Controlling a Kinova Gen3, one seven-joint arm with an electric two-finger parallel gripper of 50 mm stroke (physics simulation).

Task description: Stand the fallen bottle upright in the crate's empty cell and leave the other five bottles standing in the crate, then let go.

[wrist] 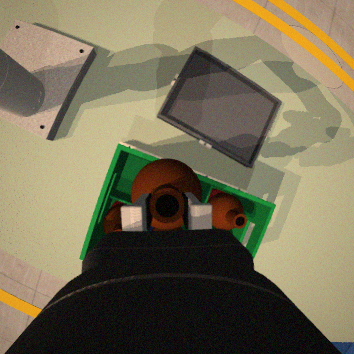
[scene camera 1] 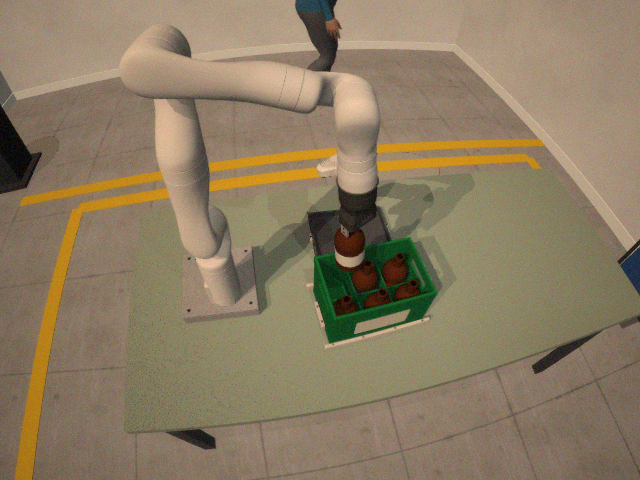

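Where they show: gripper, fingertip midpoint: (wrist: 166,205) (scene camera 1: 350,230); arm's base, origin of the base link: (wrist: 25,95) (scene camera 1: 226,292).
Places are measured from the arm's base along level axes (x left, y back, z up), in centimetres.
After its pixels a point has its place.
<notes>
The brown bottle with a white band (scene camera 1: 349,241) @[x -7.2, y -32.2, z 25.3 cm] (wrist: 166,175) @[x -3.1, y -32.0, z 25.7 cm] hangs upright from my gripper (scene camera 1: 351,230) @[x -5.4, y -32.8, z 27.0 cm] (wrist: 166,205) @[x -5.4, y -32.8, z 27.0 cm], which is shut on its neck. In the scene view it overlaps the back rim of the green crate (scene camera 1: 341,328) @[x -20.3, y -28.4, z 7.7 cm] (wrist: 101,198) @[x -10.1, y -26.2, z 13.8 cm], over the back row's left part. Its underside is partly hidden, so its exact depth is unclear. Five other bottles stand in the crate: two in the back row (scene camera 1: 364,277) @[x -7.6, y -37.8, z 8.7 cm] (scene camera 1: 395,271) @[x -7.4, y -46.9, z 8.5 cm] and three in the front row (scene camera 1: 345,305) @[x -16.3, y -30.1, z 11.8 cm] (scene camera 1: 376,298) @[x -15.2, y -38.6, z 10.3 cm] (scene camera 1: 406,290) @[x -14.4, y -47.4, z 9.7 cm]. The back-left cell holds no standing bottle.
A dark shallow tray (scene camera 1: 310,223) @[x 21.9, y -29.2, z -1.2 cm] (wrist: 192,135) @[x 7.1, y -37.5, z -2.8 cm] lies behind the crate. Pale strips (scene camera 1: 377,332) @[x -20.2, y -39.3, z -0.7 cm] border the crate's foot. The arm's base plate (scene camera 1: 193,284) @[x 4.5, y 9.9, z 0.0 cm] (wrist: 55,40) @[x 14.0, y -0.3, z 0.0 cm] is left of the crate. A person (scene camera 1: 320,31) stands beyond the table.
</notes>
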